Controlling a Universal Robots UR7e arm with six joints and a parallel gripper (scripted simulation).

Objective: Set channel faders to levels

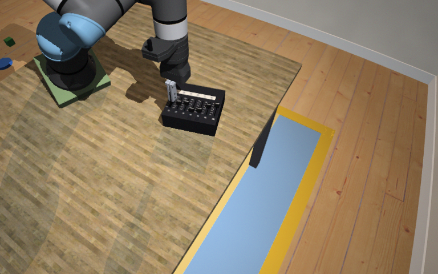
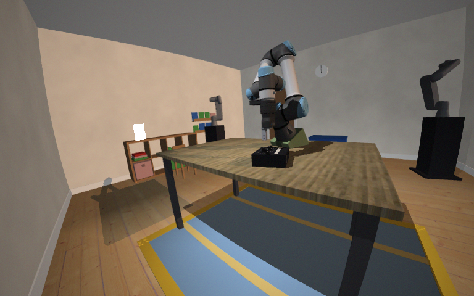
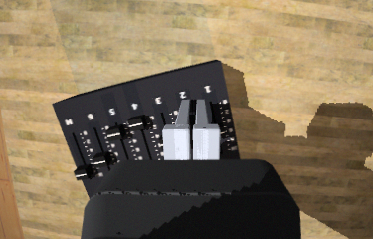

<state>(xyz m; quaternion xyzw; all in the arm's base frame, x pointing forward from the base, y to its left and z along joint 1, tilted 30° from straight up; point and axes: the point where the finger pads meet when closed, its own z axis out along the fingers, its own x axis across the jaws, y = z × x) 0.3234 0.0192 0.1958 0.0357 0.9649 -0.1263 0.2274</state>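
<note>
The channel 5 fader cap lies 70 mm ahead of my hand, 50 mm below it and 20 mm to the left of it. Also, from my hand: channel 6 fader cap: 90 mm ahead, 50 mm below, 40 mm to the left; master fader cap: 120 mm ahead, 50 mm to the left, 50 mm below.
</note>
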